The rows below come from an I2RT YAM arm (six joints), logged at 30 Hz.
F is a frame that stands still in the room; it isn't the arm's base.
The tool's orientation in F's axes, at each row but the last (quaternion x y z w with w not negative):
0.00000 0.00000 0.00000 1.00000
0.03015 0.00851 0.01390 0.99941
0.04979 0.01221 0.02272 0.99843
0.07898 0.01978 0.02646 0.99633
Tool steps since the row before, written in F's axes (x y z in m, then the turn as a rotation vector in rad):
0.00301 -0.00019 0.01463 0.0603 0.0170 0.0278
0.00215 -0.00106 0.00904 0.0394 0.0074 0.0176
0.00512 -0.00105 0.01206 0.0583 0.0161 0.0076
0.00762 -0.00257 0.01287 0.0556 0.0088 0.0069
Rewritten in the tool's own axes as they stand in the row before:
0.00301 -0.00019 0.01463 0.0603 0.0170 0.0278
0.00197 -0.00057 0.00912 0.0393 0.0074 0.0178
0.00480 -0.00006 0.01224 0.0588 0.0142 0.0075
0.00701 -0.00087 0.01343 0.0557 0.0070 0.0079

